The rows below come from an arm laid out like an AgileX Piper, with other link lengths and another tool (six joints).
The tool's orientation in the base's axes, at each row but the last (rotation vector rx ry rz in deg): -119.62 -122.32 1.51; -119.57 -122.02 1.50; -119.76 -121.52 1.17; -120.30 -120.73 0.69; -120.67 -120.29 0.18; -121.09 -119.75 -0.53; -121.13 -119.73 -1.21; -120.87 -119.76 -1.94; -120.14 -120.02 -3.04; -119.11 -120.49 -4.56; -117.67 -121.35 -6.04
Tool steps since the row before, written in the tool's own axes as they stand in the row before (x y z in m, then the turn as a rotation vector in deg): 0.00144 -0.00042 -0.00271 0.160 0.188 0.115; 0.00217 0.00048 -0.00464 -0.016 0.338 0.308; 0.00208 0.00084 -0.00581 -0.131 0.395 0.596; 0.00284 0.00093 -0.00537 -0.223 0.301 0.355; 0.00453 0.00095 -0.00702 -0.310 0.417 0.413; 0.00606 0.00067 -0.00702 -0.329 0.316 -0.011; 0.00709 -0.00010 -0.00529 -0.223 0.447 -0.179; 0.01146 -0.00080 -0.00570 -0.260 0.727 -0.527; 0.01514 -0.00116 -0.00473 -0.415 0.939 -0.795; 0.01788 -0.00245 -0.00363 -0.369 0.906 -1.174; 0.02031 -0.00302 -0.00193 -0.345 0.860 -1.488
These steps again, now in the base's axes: -0.00011 0.00116 0.00287 0.170 0.175 -0.121; 0.00103 0.00171 0.00474 0.297 0.023 -0.348; 0.00155 0.00148 0.00585 0.318 -0.060 -0.651; 0.00160 0.00223 0.00550 0.254 -0.179 -0.412; 0.00183 0.00368 0.00734 0.362 -0.258 -0.493; 0.00158 0.00514 0.00759 0.309 -0.329 -0.066; 0.00060 0.00635 0.00613 0.460 -0.246 0.099; -0.00001 0.01057 0.00726 0.774 -0.331 0.407; -0.00056 0.01425 0.00703 1.010 -0.523 0.626; -0.00217 0.01698 0.00677 1.012 -0.542 1.009; -0.00330 0.01949 0.00588 0.992 -0.577 1.325
